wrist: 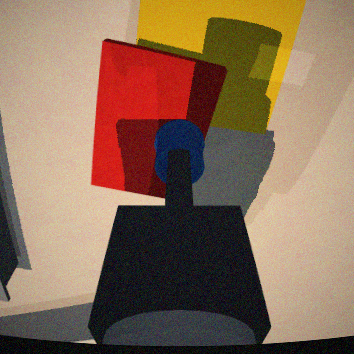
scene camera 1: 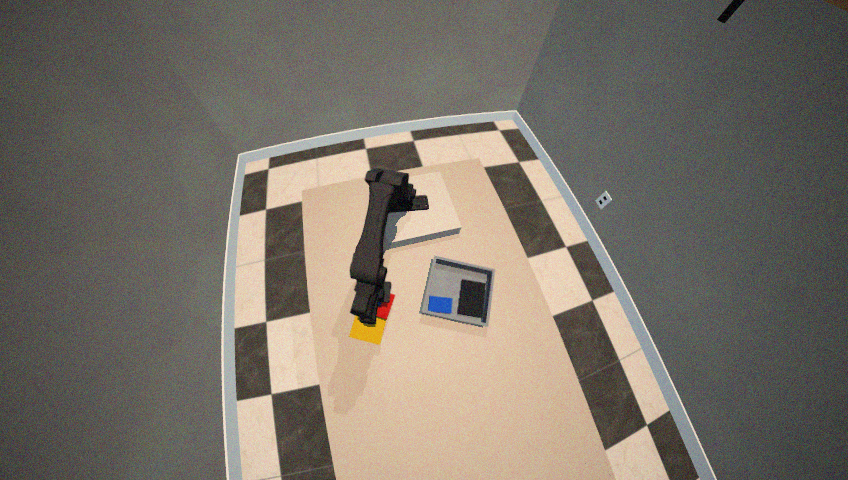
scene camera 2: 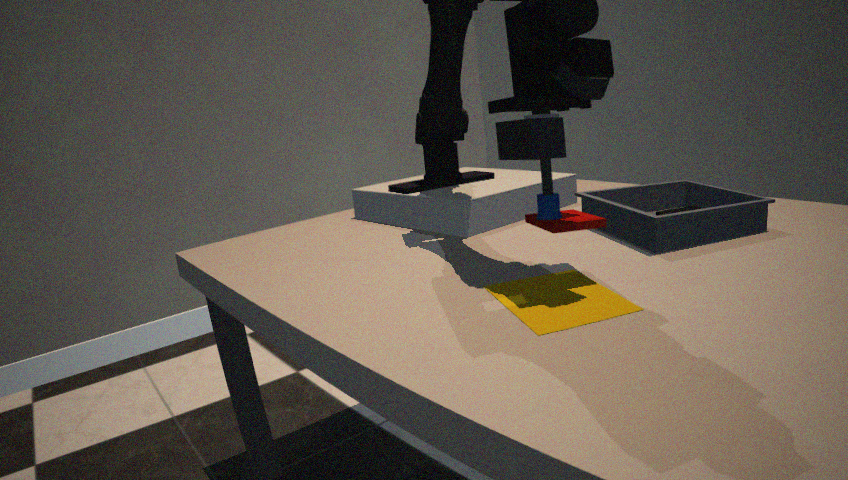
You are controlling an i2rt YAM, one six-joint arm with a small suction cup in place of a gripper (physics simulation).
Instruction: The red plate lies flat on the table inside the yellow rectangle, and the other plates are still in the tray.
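Places are measured from the arm's base along level axes (x ahead, y left, z up), in millimetres.
Pixels of known places: hand, its tool point: (wrist: 178, 133) (scene camera 2: 550, 227); arm's base, origin of its link: (scene camera 1: 404, 204) (scene camera 2: 443, 184).
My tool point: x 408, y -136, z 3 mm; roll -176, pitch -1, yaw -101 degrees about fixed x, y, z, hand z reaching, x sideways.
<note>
Ahead of a thing's pixels: the offset from my tool point to its middle. "spot": to the spot under its first point. Level surfaces: height alone.
The red plate @[8 mm ahead, 16 mm left, 6 mm up] (scene camera 1: 386, 306) (scene camera 2: 576, 221) (wrist: 135, 90) hangs from my blue suction cup (scene camera 2: 548, 215) (wrist: 179, 145), held near one edge of the plate, off its middle. The plate is in the air above the table, roughly level. The yellow rectangle @[spot: 96 mm ahead, 52 mm right, 60 mm down] (scene camera 1: 367, 333) (scene camera 2: 601, 309) (wrist: 175, 20) lies on the table below, partly shaded by the arm. In the wrist view the plate overlaps its near left corner. The tray @[17 mm back, 305 mm left, 35 mm down] (scene camera 1: 424, 285) (scene camera 2: 708, 227) holds a blue plate @[21 mm ahead, 228 mm left, 53 mm down] (scene camera 1: 440, 305) and a black plate @[12 mm ahead, 353 mm left, 52 mm down] (scene camera 1: 471, 298). In scene camera 1 the arm hides the cup.
The arm stands on a white base block (scene camera 1: 437, 208) (scene camera 2: 410, 208) at the back of the table @[60 mm down] (scene camera 1: 452, 404) (scene camera 2: 309, 267). The tray's walls rise to the right of the plate in both scene views. The tray's edge (wrist: 15, 225) shows at the left of the wrist view.
</note>
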